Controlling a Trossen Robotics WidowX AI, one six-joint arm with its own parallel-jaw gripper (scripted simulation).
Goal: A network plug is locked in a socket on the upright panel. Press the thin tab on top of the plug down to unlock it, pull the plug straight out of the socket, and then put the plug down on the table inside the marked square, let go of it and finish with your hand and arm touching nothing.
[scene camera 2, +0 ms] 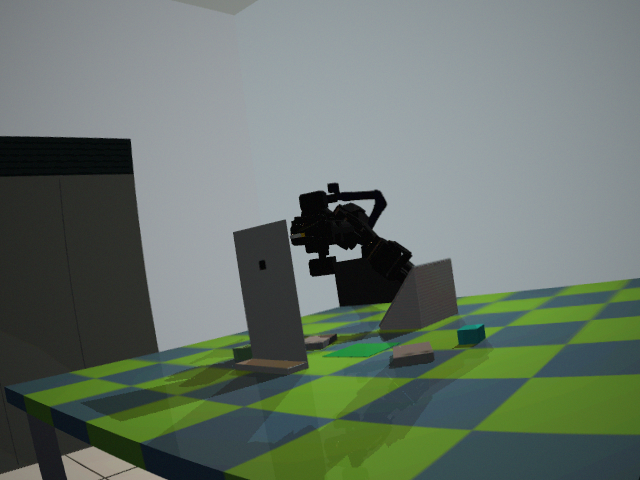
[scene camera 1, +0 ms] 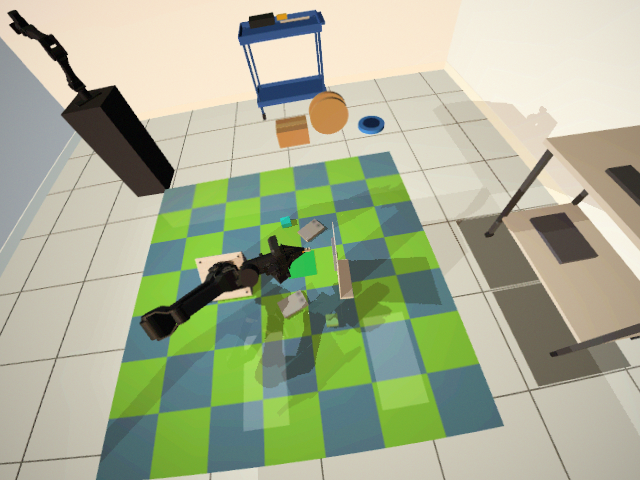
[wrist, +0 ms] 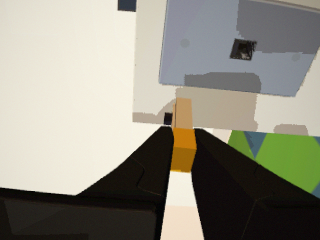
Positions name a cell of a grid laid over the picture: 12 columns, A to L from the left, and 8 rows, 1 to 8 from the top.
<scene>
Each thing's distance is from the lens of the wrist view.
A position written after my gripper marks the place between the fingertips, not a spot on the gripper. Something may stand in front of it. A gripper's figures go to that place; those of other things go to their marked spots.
my gripper (wrist: G5): 10 cm
orange network plug (wrist: G4): 10 cm
grey upright panel (wrist: J3): 19 cm
The marked spots on the orange network plug and the grey upright panel are 10 cm apart.
</scene>
